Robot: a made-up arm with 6 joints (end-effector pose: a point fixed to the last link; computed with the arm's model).
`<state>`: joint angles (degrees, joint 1 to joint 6).
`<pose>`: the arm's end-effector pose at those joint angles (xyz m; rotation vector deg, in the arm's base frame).
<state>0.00 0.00 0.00 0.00 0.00 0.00</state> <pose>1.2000 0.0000 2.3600 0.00 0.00 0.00</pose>
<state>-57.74 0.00 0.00 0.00 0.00 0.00</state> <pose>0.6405 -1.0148 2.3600 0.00 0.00 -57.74</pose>
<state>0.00 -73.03 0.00 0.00 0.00 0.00</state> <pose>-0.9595 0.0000 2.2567 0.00 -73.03 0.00</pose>
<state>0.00 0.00 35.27 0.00 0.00 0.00</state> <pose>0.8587 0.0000 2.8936 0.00 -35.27 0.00</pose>
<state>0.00 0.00 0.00 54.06 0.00 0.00</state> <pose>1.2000 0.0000 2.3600 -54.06 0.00 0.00</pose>
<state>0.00 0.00 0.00 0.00 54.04 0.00</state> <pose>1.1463 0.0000 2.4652 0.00 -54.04 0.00</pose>
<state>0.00 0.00 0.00 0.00 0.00 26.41</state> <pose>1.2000 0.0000 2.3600 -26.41 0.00 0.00</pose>
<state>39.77 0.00 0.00 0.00 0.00 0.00</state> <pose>0.9223 0.7676 2.3600 0.00 0.00 39.77</pose>
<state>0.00 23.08 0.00 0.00 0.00 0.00</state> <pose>1.7111 0.0000 1.8432 0.00 23.08 0.00</pose>
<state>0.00 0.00 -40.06 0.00 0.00 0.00</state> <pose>1.1368 0.0000 1.6466 0.00 40.06 0.00</pose>
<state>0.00 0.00 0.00 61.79 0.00 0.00</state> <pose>1.2000 0.0000 2.3600 -61.79 0.00 0.00</pose>
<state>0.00 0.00 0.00 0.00 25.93 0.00</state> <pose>1.1869 0.0000 2.4168 0.00 -25.93 0.00</pose>
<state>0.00 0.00 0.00 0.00 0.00 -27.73</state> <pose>1.2000 0.0000 2.3600 27.73 0.00 0.00</pose>
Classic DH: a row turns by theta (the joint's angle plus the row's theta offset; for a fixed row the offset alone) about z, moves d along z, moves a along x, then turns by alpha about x. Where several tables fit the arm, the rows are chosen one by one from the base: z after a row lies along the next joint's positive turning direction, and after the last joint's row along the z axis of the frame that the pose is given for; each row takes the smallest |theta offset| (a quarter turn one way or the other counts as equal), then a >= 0, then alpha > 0; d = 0 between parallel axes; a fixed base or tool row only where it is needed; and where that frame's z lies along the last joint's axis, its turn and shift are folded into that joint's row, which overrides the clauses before.
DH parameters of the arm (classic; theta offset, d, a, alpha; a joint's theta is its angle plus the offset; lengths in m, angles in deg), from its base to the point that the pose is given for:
joint 1: 0 0.85 0.19 -90
joint 2: -90 0 1.24 180
joint 3: 0 0 0.27 -90
joint 4: 0 -0.88 0 90
joint 5: 0 0 0 -90
joint 6: 90 -0.13 0 90
tool (fixed): -90 0 0 0

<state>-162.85 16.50 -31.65 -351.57 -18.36 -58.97</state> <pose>-1.3229 -0.4019 1.4446 -88.23 45.18 131.05</pose>
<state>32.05 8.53 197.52 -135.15 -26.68 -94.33</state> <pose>-0.4976 -0.2630 1.6131 45.09 -59.74 -163.25</pose>
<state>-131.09 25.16 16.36 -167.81 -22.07 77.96</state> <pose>-1.1454 -1.3291 2.1333 35.78 -96.38 -86.55</pose>
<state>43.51 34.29 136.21 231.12 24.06 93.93</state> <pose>0.3553 0.2804 2.8028 75.94 -68.03 45.63</pose>
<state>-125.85 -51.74 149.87 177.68 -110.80 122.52</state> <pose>0.8246 1.1496 0.9468 81.30 -35.98 -131.54</pose>
